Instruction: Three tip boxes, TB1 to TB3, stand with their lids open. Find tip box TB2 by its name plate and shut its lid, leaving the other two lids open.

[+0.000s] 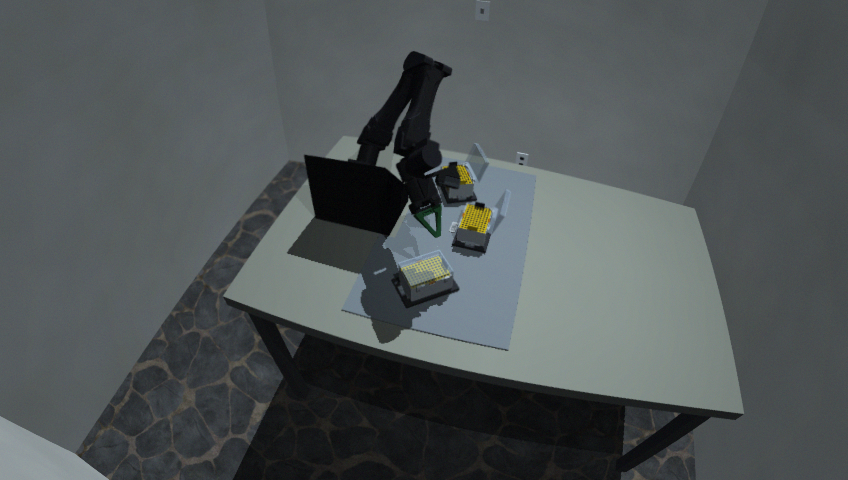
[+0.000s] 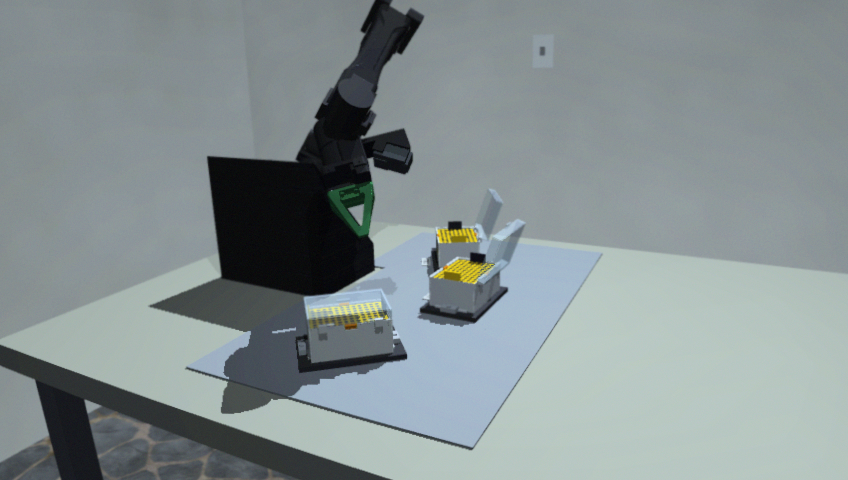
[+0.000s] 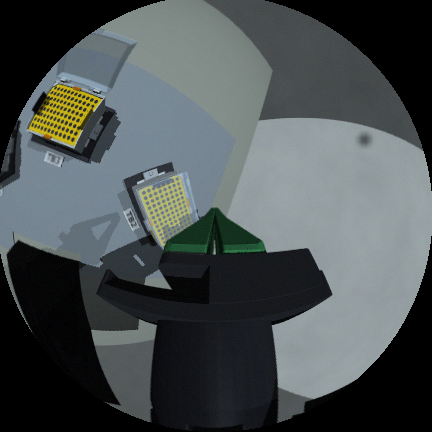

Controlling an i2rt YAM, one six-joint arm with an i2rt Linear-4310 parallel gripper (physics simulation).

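Where they show: gripper, fingertip midpoint: (image 1: 438,236) (image 2: 363,236) (image 3: 214,212); arm's base, origin of the base link: (image 1: 363,170) (image 2: 298,197).
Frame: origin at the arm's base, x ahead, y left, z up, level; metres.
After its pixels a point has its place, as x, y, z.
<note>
Tip box TB2 (image 1: 427,289) @[0.253, -0.308, -0.128] (image 2: 351,344) @[0.263, -0.300, -0.136] (image 3: 167,205) @[0.252, -0.249, -0.089] stands nearest the front edge. Its name plate (image 3: 131,219) @[0.201, -0.211, -0.164] reads TB2, and its clear lid lies down over the yellow tip rack. Tip box TB3 (image 1: 473,237) @[0.351, -0.088, -0.131] (image 2: 453,294) @[0.348, -0.087, -0.130] (image 3: 65,115) stands in the middle with its lid (image 1: 504,205) @[0.428, -0.054, -0.022] (image 2: 505,243) @[0.431, -0.067, -0.038] (image 3: 95,57) raised. The third tip box (image 1: 461,189) @[0.290, 0.127, -0.126] (image 2: 458,253) @[0.289, 0.126, -0.128] stands farthest back, lid (image 1: 477,161) @[0.331, 0.218, -0.065] (image 2: 490,211) @[0.328, 0.230, -0.062] raised; its plate is not readable. My green-fingered gripper (image 1: 439,234) @[0.267, -0.251, 0.011] (image 2: 363,234) @[0.267, -0.251, 0.011] (image 3: 214,212) @[0.267, -0.251, 0.011] is shut and empty, above and behind TB2, apart from all boxes.
The boxes stand on a blue-grey mat (image 1: 487,321) @[0.421, -0.357, -0.166] (image 2: 452,410) @[0.439, -0.372, -0.166] on the pale table (image 1: 624,297) @[0.843, -0.214, -0.169] (image 2: 684,356) @[0.718, -0.129, -0.169]. A tall black panel (image 1: 351,196) @[-0.018, -0.077, -0.041] (image 2: 255,220) @[-0.054, -0.072, -0.033] (image 3: 45,310) stands on the left beside the arm. The arm's shadow falls near TB2.
</note>
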